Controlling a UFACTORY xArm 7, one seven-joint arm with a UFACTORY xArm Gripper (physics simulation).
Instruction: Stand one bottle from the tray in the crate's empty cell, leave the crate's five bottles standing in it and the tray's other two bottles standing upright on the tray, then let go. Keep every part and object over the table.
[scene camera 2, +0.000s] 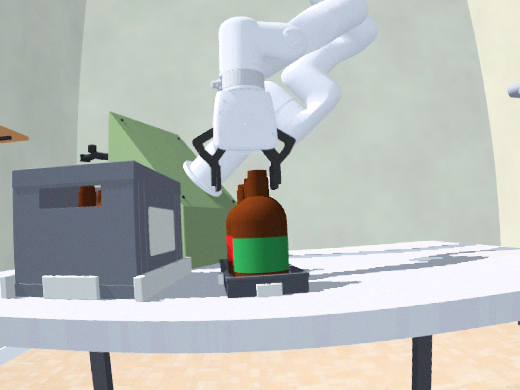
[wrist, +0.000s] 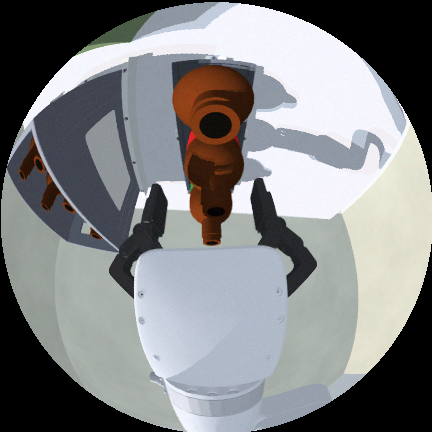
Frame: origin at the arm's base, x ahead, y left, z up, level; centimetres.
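Where they show: gripper, fingertip midpoint: (scene camera 2: 246, 190) (wrist: 207, 188); arm's base, origin of the base link: (scene camera 2: 201, 179).
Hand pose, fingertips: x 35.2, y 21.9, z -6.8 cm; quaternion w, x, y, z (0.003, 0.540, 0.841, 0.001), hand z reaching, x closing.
Note:
Each offset is from my fingertips to the top centre of the thing. "*": to the spot under its first point. Level surfaces: height alone.
Three brown bottles stand upright in a row on the dark tray (scene camera 2: 296, 286) (wrist: 177, 72). The front bottle @(dx +9.5, dy +4.2, dz +1.6 cm) (scene camera 2: 260, 254) has a green label and largely hides the others in the scene view. In the wrist view the row shows as a top bottle @(dx -6.9, dy -2.2, dz +1.6 cm) (wrist: 215, 85), a middle bottle @(dx +1.1, dy +1.3, dz +1.6 cm) (wrist: 215, 160) and a bottom bottle (wrist: 211, 230). My gripper (scene camera 2: 246, 186) (wrist: 207, 188) is wide open and empty, fingers pointing down, with its fingertips around bottle-neck height on either side of the row's line. The grey crate @(dx +7.0, dy -21.7, dz +3.1 cm) (scene camera 2: 75, 240) (wrist: 82, 117) holds several brown bottles @(dx +7.6, dy -25.6, dz +1.9 cm) (wrist: 47, 199); its empty cell cannot be made out.
The crate stands left of the tray, with white rails @(* dx +10.7, dy -10.2, dz -12.9 cm) (scene camera 2: 162, 279) round its foot. A green slanted panel (scene camera 2: 145, 145) (wrist: 120, 32) rises behind them. The white table @(dz -14.4 cm) (scene camera 2: 380, 280) (wrist: 320, 65) carries shadows to the tray's right.

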